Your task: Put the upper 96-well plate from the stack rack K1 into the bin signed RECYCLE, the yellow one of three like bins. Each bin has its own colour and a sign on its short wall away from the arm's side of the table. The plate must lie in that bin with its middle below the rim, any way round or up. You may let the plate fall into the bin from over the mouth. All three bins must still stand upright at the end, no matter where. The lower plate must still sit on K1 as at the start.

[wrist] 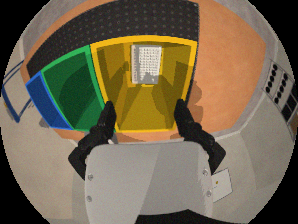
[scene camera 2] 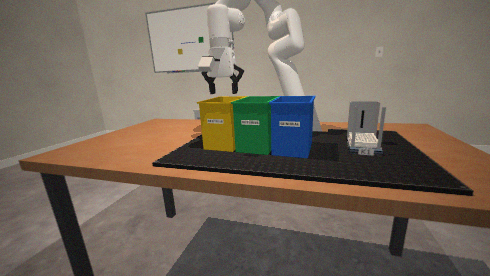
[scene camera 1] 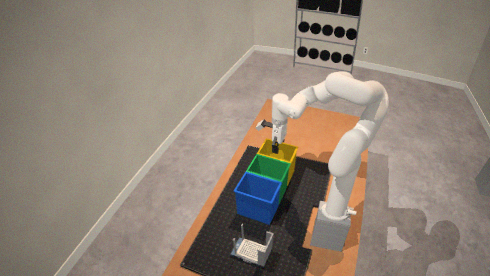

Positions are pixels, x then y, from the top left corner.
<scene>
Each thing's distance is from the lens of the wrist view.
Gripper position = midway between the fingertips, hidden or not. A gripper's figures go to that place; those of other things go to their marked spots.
my gripper (wrist: 144,107): 13 cm
yellow bin (wrist: 139,107): 25 cm
blue bin (wrist: 36,87): 36 cm
The marked spots on the blue bin and the yellow bin are 34 cm apart.
</scene>
